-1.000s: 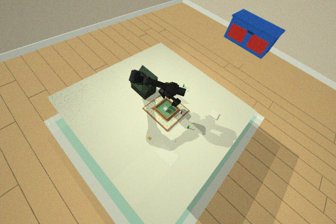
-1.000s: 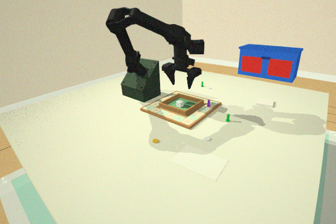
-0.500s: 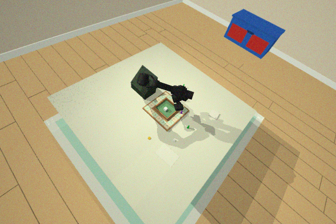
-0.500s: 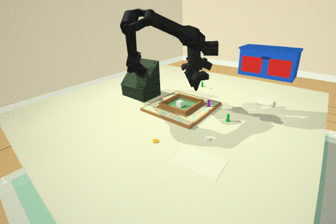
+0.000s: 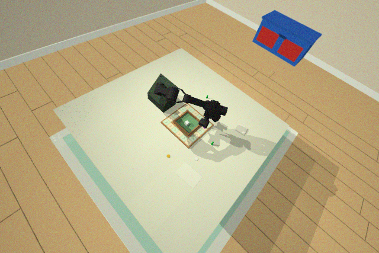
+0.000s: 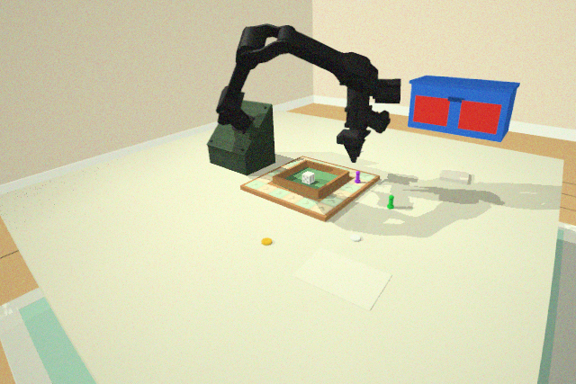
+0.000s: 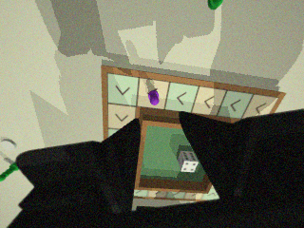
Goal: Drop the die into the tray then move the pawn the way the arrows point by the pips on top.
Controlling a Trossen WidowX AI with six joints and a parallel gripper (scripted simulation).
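The purple pawn is 10 mm ahead of my gripper tip and 50 mm below it. From my gripper tip the other things lie so: white die (100 mm behind, 90 mm to the right, 50 mm below); green dice tray (100 mm behind, 70 mm to the right, 70 mm below); white block (190 mm ahead, 240 mm to the left, 70 mm below).
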